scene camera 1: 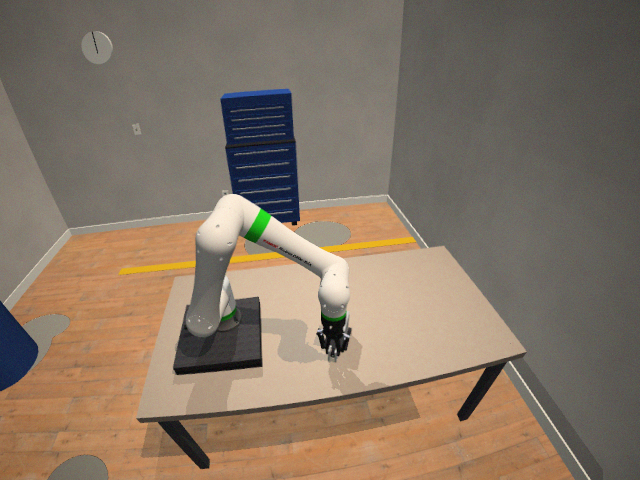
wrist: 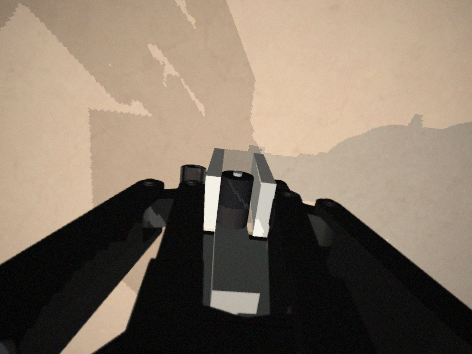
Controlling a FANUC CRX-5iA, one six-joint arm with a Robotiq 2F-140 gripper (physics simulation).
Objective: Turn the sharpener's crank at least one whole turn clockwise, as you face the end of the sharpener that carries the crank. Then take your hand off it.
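Where they show: gripper, fingertip midpoint: (scene camera 1: pixel 332 358) (wrist: pixel 236 170); arm's base, link origin: (scene camera 1: pixel 226 319).
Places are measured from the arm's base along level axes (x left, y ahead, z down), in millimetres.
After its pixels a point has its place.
The sharpener's black cylindrical part (wrist: pixel 236 200) @[x -314, y 405, z 17 mm], with a small silver end, sits between the two flat finger pads in the wrist view. It looks like the crank's knob, but the view does not settle this. My gripper (scene camera 1: pixel 332 353) @[x -323, y 401, z 56 mm] (wrist: pixel 236 170) @[x -323, y 401, z 56 mm] is shut on it, with a pad close against each side. A dark grey panel (wrist: pixel 240 265) @[x -293, y 414, z -18 mm] with a pale strip along its lower edge shows between the fingers below the cylinder. In the scene view the gripper points down over the front middle of the table, and the sharpener's body and base cannot be made out there.
The table (scene camera 1: pixel 413 315) @[x -241, y 855, z 56 mm] carries the arm's black base plate (scene camera 1: pixel 250 343) @[x -171, y 86, z -3 mm] at its left. The table's front edge runs a little in front of the gripper. Arm shadows lie around the gripper. A tall blue drawer cabinet (scene camera 1: pixel 262 157) stands on the floor against the back wall.
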